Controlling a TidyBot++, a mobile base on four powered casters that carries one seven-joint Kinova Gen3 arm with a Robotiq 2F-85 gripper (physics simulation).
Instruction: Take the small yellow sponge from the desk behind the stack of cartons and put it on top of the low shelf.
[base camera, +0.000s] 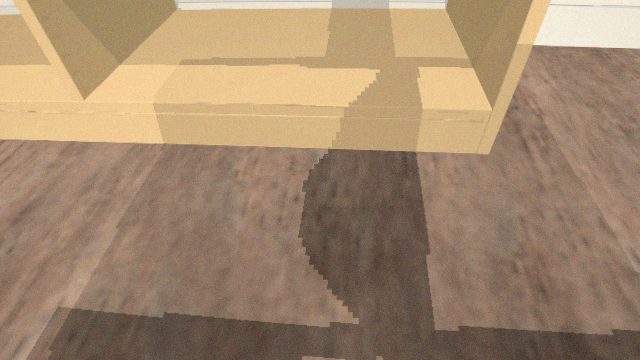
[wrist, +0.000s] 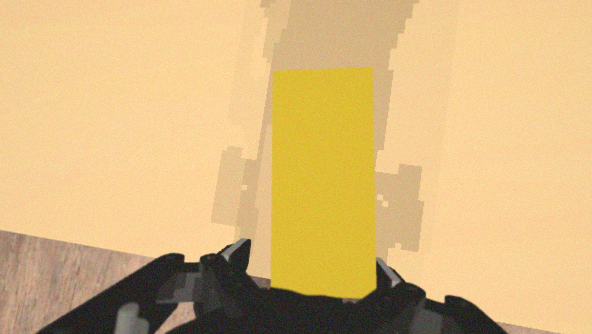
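Frame: origin at the arm's base, x ahead, y left, z up, level; millimetres.
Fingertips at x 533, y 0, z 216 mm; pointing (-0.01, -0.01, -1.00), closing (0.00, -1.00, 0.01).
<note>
A point is followed by its place in that frame.
The yellow sponge (wrist: 323, 180) {x 592, y -2, z 275 mm} is in the middle of the wrist view, over the pale wooden top of the low shelf (wrist: 125, 125) {x 619, y 159, z 213 mm}. Its near end lies between the fingers and is partly hidden by the gripper body. My gripper (wrist: 307, 260) {x 533, y 0, z 216 mm} is open, with a gap between each fingertip and the sponge's sides. The exact contact between the sponge and the shelf top is hard to tell from above. In the base camera view the low shelf (base camera: 250, 127) {x 518, y 136, z -359 mm} shows its lower board and uprights; its top, the sponge and the gripper do not show there.
The shelf's front edge runs across the lower part of the wrist view, with brown wood floor (wrist: 40, 280) {x 58, y 1060, z -397 mm} (base camera: 200, 225) {x 365, y 176, z -397 mm} in front of it. A white wall (base camera: 595, 25) {x 875, y -532, z -350 mm} stands behind the shelf at the right. Shadows of the arm fall on shelf and floor.
</note>
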